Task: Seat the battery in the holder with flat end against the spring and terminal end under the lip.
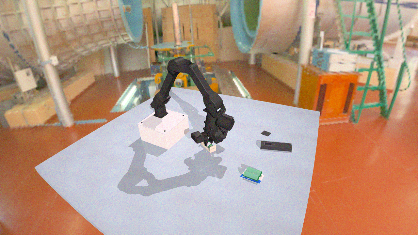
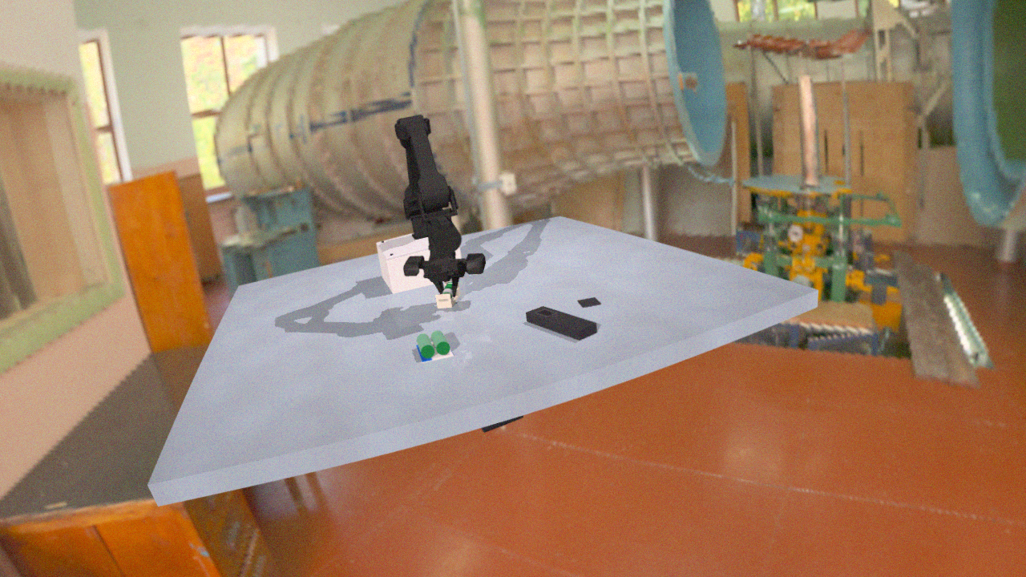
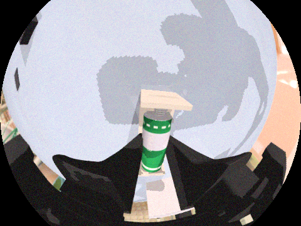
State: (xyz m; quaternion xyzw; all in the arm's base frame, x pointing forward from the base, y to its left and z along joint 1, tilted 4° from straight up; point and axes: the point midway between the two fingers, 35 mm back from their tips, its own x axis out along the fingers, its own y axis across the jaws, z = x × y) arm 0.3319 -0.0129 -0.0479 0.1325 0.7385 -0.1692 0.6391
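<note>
Now: gripper tip 10 mm below the battery. Also, from my gripper tip: long black block 320 mm ahead, 150 mm to the left; small black square 230 mm ahead, 260 mm to the left, 10 mm below.
</note>
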